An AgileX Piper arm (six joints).
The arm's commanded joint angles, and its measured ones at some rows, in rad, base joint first. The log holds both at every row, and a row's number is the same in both.
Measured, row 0: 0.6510, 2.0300, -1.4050, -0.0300, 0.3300, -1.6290
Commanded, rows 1 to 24: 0.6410, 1.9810, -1.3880, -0.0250, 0.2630, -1.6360; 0.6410, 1.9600, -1.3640, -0.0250, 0.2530, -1.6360; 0.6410, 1.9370, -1.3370, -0.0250, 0.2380, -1.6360; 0.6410, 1.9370, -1.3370, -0.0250, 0.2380, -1.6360; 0.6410, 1.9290, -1.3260, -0.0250, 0.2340, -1.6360; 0.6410, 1.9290, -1.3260, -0.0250, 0.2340, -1.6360; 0.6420, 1.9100, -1.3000, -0.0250, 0.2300, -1.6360; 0.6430, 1.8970, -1.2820, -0.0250, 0.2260, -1.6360; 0.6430, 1.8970, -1.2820, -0.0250, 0.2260, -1.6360; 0.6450, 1.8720, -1.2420, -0.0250, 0.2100, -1.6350; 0.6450, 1.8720, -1.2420, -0.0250, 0.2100, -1.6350; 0.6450, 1.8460, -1.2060, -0.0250, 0.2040, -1.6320; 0.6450, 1.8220, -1.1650, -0.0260, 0.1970, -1.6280; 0.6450, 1.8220, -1.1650, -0.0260, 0.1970, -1.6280; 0.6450, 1.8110, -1.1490, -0.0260, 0.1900, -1.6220; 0.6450, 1.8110, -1.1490, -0.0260, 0.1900, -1.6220; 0.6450, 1.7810, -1.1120, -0.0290, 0.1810, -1.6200; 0.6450, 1.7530, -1.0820, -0.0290, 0.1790, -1.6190; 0.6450, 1.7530, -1.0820, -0.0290, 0.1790, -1.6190; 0.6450, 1.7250, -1.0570, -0.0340, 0.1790, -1.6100; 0.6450, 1.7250, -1.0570, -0.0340, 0.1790, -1.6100; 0.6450, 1.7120, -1.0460, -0.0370, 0.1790, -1.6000; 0.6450, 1.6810, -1.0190, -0.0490, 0.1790, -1.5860; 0.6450, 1.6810, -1.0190, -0.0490, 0.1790, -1.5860
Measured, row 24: 0.6540, 1.7420, -1.0370, -0.0360, 0.2540, -1.6410
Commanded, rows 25 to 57: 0.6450, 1.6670, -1.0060, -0.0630, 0.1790, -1.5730; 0.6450, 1.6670, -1.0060, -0.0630, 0.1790, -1.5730; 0.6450, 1.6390, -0.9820, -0.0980, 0.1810, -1.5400; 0.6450, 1.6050, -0.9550, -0.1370, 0.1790, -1.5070; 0.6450, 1.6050, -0.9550, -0.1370, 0.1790, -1.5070; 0.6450, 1.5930, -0.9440, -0.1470, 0.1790, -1.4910; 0.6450, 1.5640, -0.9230, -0.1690, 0.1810, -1.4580; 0.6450, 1.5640, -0.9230, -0.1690, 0.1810, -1.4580; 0.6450, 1.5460, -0.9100, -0.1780, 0.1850, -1.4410; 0.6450, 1.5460, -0.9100, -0.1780, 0.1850, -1.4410; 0.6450, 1.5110, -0.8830, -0.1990, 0.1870, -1.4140; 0.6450, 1.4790, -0.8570, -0.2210, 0.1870, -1.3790; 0.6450, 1.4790, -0.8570, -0.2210, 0.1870, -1.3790; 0.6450, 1.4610, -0.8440, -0.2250, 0.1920, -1.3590; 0.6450, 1.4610, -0.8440, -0.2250, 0.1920, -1.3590; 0.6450, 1.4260, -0.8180, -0.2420, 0.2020, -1.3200; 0.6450, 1.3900, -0.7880, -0.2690, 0.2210, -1.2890; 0.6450, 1.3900, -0.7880, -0.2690, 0.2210, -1.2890; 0.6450, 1.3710, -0.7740, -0.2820, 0.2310, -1.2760; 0.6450, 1.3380, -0.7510, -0.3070, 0.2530, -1.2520; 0.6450, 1.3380, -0.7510, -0.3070, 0.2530, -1.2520; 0.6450, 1.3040, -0.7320, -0.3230, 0.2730, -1.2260; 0.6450, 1.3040, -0.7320, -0.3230, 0.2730, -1.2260; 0.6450, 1.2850, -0.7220, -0.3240, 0.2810, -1.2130; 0.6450, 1.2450, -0.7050, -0.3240, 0.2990, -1.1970; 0.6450, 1.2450, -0.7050, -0.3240, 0.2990, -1.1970; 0.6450, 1.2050, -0.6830, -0.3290, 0.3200, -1.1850; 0.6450, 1.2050, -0.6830, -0.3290, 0.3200, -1.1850; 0.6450, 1.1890, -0.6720, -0.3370, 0.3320, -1.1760; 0.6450, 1.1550, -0.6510, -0.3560, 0.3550, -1.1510; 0.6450, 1.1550, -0.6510, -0.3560, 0.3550, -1.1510; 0.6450, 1.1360, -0.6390, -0.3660, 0.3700, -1.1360; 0.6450, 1.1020, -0.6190, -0.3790, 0.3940, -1.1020
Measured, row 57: 0.6510, 1.1600, -0.6350, -0.3410, 0.4090, -1.1510
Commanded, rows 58 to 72: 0.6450, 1.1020, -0.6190, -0.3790, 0.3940, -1.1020; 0.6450, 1.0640, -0.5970, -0.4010, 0.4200, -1.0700; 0.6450, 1.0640, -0.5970, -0.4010, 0.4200, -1.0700; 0.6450, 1.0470, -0.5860, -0.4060, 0.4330, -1.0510; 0.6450, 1.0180, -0.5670, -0.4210, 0.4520, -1.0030; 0.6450, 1.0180, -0.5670, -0.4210, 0.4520, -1.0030; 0.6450, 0.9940, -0.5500, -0.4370, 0.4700, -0.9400; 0.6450, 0.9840, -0.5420, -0.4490, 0.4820, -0.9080; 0.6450, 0.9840, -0.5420, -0.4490, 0.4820, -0.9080; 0.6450, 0.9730, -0.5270, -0.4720, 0.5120, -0.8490; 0.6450, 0.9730, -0.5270, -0.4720, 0.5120, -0.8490; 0.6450, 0.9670, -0.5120, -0.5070, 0.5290, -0.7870; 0.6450, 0.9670, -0.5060, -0.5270, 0.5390, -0.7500; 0.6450, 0.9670, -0.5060, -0.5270, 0.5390, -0.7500; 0.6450, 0.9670, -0.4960, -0.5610, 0.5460, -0.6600
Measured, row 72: 0.6500, 0.9840, -0.4990, -0.4790, 0.5710, -0.7820
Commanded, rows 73 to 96: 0.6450, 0.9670, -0.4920, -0.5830, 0.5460, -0.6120; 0.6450, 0.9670, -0.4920, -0.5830, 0.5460, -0.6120; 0.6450, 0.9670, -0.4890, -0.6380, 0.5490, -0.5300; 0.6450, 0.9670, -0.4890, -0.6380, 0.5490, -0.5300; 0.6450, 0.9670, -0.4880, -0.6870, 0.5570, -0.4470; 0.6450, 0.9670, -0.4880, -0.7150, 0.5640, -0.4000; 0.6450, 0.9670, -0.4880, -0.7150, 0.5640, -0.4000; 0.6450, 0.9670, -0.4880, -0.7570, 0.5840, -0.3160; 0.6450, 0.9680, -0.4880, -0.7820, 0.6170, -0.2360; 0.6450, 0.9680, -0.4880, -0.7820, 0.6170, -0.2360; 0.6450, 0.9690, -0.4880, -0.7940, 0.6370, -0.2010; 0.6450, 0.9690, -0.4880, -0.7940, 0.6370, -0.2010; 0.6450, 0.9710, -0.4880, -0.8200, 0.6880, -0.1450; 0.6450, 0.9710, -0.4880, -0.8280, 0.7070, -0.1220; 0.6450, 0.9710, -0.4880, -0.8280, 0.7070, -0.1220; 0.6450, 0.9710, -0.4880, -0.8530, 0.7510, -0.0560; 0.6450, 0.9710, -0.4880, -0.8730, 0.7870, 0.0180; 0.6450, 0.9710, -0.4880, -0.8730, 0.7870, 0.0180; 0.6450, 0.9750, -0.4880, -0.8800, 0.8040, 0.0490; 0.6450, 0.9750, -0.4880, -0.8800, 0.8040, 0.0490; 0.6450, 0.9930, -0.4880, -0.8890, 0.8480, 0.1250; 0.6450, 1.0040, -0.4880, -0.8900, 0.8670, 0.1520; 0.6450, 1.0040, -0.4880, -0.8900, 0.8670, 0.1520; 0.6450, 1.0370, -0.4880, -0.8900, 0.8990, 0.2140
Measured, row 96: 0.6500, 1.0060, -0.4790, -0.8220, 0.8480, 0.1150
